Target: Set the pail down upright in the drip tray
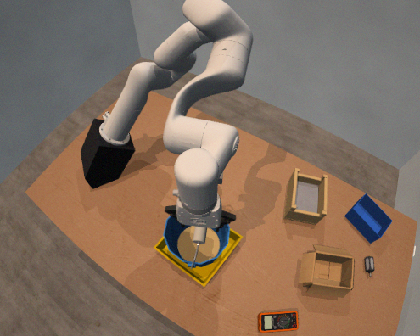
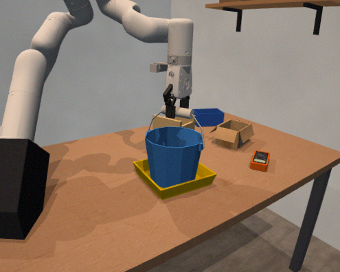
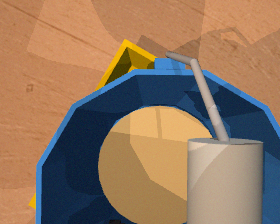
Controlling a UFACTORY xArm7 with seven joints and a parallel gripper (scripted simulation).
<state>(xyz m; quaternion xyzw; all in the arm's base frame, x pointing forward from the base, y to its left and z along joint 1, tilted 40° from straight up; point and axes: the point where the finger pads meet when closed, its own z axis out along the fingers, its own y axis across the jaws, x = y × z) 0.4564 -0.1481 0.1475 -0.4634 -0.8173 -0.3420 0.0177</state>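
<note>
My gripper is now 10 mm past the blue pail and 100 mm above it. From my hand the other things lie so: wooden crate: 170 mm ahead, 390 mm to the left, 190 mm below; then orange multimeter: 370 mm ahead, 30 mm to the right, 230 mm below; then yellow drip tray: 10 mm behind, 10 mm to the right, 230 mm below.
</note>
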